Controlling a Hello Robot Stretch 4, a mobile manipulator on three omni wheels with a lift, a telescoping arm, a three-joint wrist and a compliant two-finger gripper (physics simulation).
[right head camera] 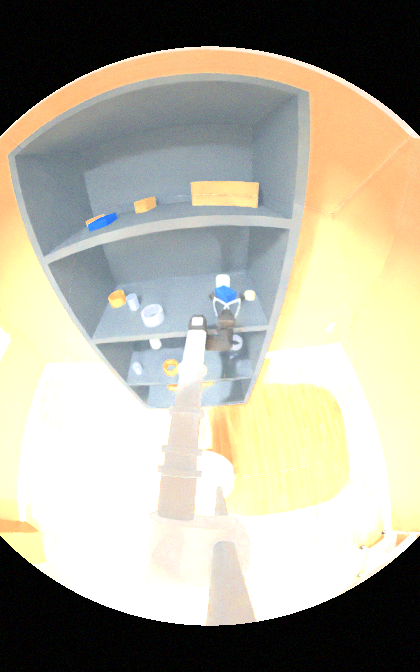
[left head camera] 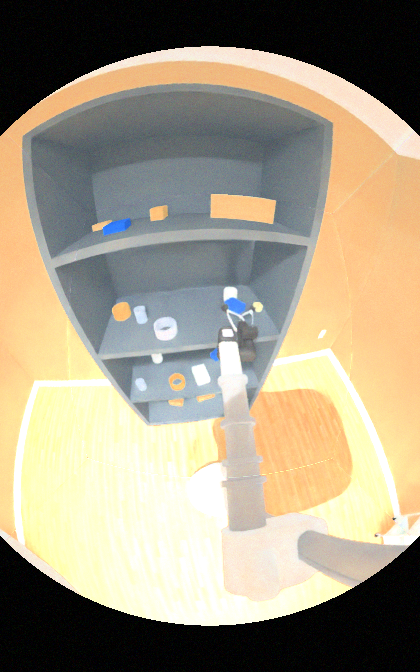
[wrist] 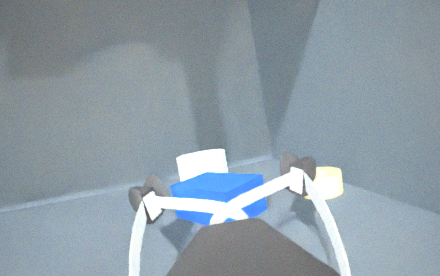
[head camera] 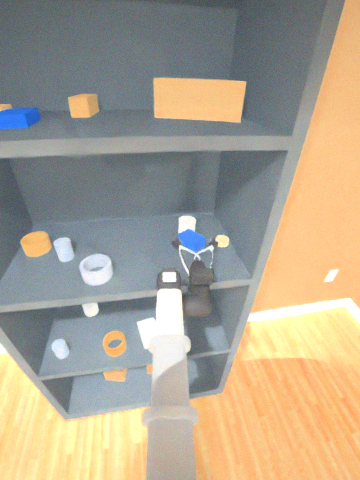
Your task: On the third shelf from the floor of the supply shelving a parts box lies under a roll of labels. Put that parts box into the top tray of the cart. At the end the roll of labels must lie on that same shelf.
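Note:
A blue parts box sits on the third shelf, near its right end. A white roll, apparently the roll of labels, stands upright close behind the box; whether they touch is hidden. My gripper is open. Its fingertips stand apart at the left and right of the box, with gaps visible in the wrist view. The cart is not clearly identifiable.
A small yellow roll stands just right of the right fingertip. A white ring, a pale cylinder and an orange roll stand at the left. The shelving's right side panel and the shelf above bound the space.

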